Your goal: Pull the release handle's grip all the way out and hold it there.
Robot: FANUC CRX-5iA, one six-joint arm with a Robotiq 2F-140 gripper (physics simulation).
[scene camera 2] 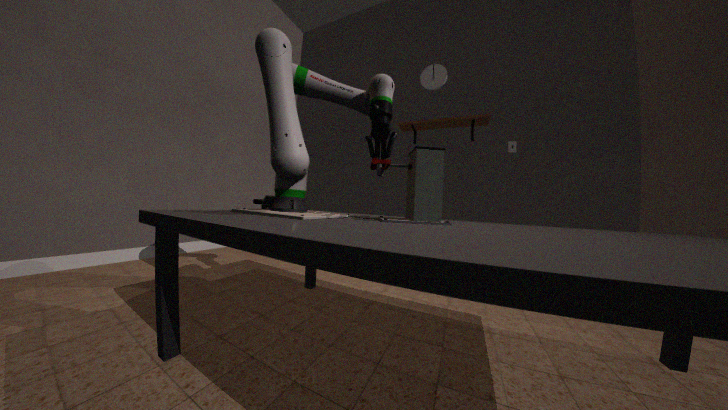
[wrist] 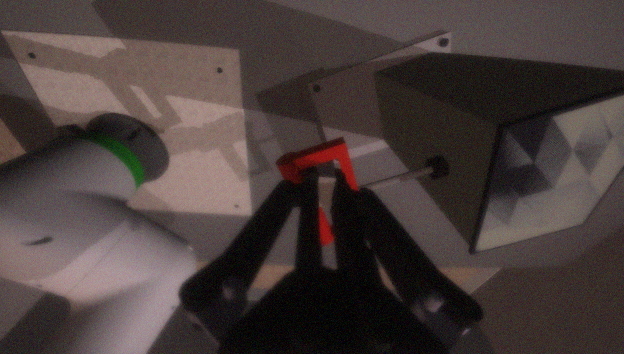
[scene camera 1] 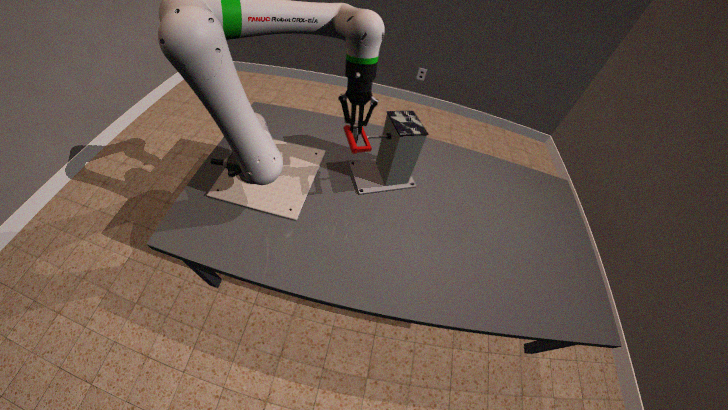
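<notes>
The release handle's red rectangular grip (scene camera 1: 361,149) (scene camera 2: 380,161) (wrist: 320,152) stands off from the side of a grey-green box (scene camera 1: 402,157) (scene camera 2: 428,185) (wrist: 435,117). A long stretch of its thin metal rod (scene camera 1: 378,137) (scene camera 2: 399,166) (wrist: 400,177) shows between grip and box. My gripper (scene camera 1: 358,138) (scene camera 2: 380,172) (wrist: 322,158) points down, its fingers shut on themselves and put through the opening of the grip. They pinch nothing. The fingers partly hide the grip in the wrist view, and I cannot tell which of its bars they touch.
The box stands on a flat mounting plate (scene camera 1: 387,189) (wrist: 345,107) on the grey table (scene camera 1: 458,254) (scene camera 2: 509,249). The arm's pale base plate (scene camera 1: 285,198) (wrist: 200,190) lies to the left. A wall shelf (scene camera 2: 443,122) shows behind in scene camera 2.
</notes>
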